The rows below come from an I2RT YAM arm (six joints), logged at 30 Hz.
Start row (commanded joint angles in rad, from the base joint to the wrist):
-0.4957 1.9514 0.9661 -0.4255 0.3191 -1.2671
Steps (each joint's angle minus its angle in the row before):
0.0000 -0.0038 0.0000 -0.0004 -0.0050 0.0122
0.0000 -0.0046 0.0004 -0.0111 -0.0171 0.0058
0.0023 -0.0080 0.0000 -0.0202 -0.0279 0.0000
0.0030 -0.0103 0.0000 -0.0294 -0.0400 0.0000
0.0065 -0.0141 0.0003 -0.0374 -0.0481 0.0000
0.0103 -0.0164 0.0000 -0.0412 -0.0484 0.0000
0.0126 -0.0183 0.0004 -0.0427 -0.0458 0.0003
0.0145 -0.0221 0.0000 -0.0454 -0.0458 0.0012
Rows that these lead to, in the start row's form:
-0.4957 1.9476 0.9661 -0.4259 0.3141 -1.2549
-0.4957 1.9430 0.9665 -0.4370 0.2970 -1.2491
-0.4934 1.9350 0.9665 -0.4572 0.2691 -1.2491
-0.4904 1.9247 0.9665 -0.4866 0.2291 -1.2491
-0.4839 1.9106 0.9668 -0.5240 0.1810 -1.2491
-0.4736 1.8942 0.9668 -0.5652 0.1326 -1.2491
-0.4610 1.8759 0.9672 -0.6079 0.0868 -1.2488
-0.4465 1.8538 0.9672 -0.6533 0.0410 -1.2476

